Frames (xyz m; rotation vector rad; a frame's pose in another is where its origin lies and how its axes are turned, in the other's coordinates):
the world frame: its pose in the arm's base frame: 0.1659 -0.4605 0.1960 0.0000 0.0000 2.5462
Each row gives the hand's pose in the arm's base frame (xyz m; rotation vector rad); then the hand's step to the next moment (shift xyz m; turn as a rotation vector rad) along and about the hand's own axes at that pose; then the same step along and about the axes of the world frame.
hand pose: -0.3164 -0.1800 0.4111 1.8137 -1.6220 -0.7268
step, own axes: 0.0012 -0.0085 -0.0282 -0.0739 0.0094 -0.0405
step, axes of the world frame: -0.0211 -0.0161 0.0127 0.0295 -0.0713 0.0351
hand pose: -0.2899 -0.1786 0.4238 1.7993 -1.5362 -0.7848
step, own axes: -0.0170 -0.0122 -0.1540 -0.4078 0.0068 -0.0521
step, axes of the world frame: -0.0860 -0.0965 0.0863 0.2453 -0.3258 0.0522
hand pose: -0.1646 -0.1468 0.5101 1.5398 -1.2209 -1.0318
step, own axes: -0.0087 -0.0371 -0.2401 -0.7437 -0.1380 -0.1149
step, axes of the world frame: -0.1697 -0.1720 0.0268 0.4131 -0.6424 -0.0445
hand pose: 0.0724 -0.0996 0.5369 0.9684 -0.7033 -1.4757
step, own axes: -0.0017 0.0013 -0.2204 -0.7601 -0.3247 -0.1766
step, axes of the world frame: -0.1466 -0.1282 -0.1033 0.4712 -0.6622 -0.2321
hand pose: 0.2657 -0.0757 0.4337 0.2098 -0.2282 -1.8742
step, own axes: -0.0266 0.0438 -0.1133 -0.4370 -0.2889 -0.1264
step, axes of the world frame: -0.0608 -0.0485 -0.0971 0.3598 -0.3564 -0.1841
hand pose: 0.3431 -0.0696 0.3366 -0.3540 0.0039 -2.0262
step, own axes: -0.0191 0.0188 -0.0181 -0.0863 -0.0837 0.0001
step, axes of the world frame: -0.0136 -0.0154 -0.0249 0.0941 -0.0743 -0.0083
